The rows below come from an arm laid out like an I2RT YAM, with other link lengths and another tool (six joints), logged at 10 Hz.
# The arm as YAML. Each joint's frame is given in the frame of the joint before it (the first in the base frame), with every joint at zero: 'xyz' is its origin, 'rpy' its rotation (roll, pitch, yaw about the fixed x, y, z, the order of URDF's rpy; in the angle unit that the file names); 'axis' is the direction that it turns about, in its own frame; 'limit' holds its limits. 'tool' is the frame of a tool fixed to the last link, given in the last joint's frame.
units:
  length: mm
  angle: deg
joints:
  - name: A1
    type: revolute
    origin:
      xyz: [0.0, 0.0, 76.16]
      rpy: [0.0, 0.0, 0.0]
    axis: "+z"
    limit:
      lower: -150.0
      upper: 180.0
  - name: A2
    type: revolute
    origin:
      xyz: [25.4, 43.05, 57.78]
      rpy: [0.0, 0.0, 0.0]
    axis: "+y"
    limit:
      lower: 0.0
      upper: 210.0
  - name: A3
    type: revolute
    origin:
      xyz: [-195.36, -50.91, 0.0]
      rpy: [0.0, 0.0, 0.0]
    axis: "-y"
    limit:
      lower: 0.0
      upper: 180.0
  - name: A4
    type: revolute
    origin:
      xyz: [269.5, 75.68, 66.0]
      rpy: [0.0, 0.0, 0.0]
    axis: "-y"
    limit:
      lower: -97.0
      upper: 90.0
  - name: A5
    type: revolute
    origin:
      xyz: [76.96, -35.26, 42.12]
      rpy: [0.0, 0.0, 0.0]
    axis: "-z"
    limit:
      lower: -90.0
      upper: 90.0
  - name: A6
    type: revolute
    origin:
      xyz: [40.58, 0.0, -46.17]
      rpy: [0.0, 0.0, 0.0]
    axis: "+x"
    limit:
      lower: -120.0
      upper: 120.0
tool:
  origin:
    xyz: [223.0, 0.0, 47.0]
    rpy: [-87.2, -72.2, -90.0]
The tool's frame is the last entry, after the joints.
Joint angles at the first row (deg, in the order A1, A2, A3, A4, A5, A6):
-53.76, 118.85, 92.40, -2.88, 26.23, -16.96
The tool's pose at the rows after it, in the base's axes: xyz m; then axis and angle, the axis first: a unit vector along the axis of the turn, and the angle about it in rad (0 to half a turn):
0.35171 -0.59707 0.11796 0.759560 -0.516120 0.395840 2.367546
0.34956 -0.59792 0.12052 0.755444 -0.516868 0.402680 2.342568
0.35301 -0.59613 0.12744 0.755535 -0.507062 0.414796 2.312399
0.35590 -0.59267 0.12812 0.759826 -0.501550 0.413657 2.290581
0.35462 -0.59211 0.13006 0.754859 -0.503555 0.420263 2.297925
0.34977 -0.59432 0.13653 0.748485 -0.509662 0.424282 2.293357
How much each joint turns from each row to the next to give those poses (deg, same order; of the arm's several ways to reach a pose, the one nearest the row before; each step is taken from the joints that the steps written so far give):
0.24, 0.49, -0.65, 1.29, 0.11, 0.09
0.17, -0.17, -1.52, 2.83, 1.10, -0.56
0.46, -0.56, -1.96, 3.81, 0.72, -1.75
0.74, -0.04, -0.74, 1.31, 1.24, -1.17
-0.22, -0.70, -0.95, 0.67, -0.55, 0.58
-0.34, -0.61, -0.09, 0.00, 0.20, 0.45

